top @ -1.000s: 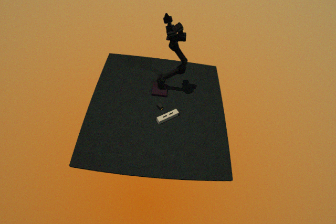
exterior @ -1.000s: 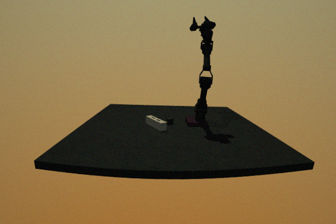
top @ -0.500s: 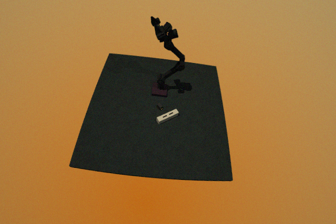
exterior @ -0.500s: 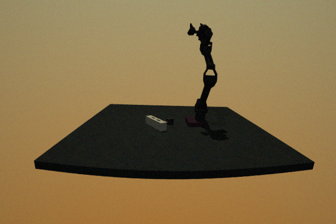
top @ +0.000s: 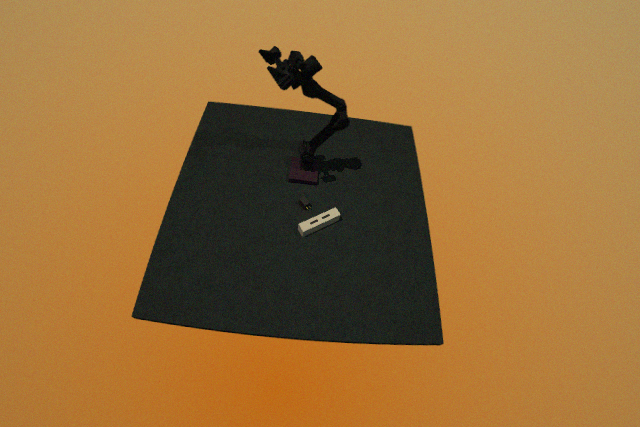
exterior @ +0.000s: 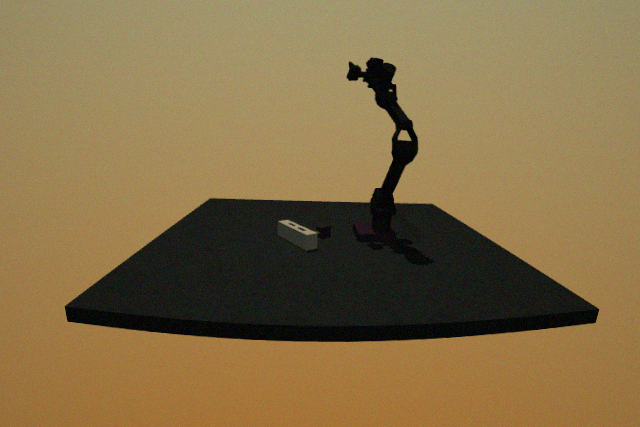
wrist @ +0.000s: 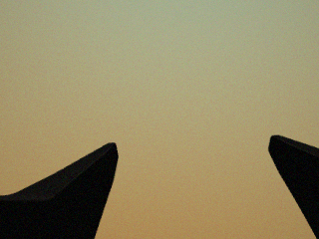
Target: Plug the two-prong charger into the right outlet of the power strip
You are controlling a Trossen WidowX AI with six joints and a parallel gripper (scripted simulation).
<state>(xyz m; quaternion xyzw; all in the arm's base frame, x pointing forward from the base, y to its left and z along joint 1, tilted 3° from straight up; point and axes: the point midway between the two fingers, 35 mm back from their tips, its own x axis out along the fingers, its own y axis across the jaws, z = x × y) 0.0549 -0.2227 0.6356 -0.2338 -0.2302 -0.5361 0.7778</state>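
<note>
The dark two-prong charger lies 180 mm ahead of my gripper tip, 190 mm to the left of it and 680 mm below it.
</note>
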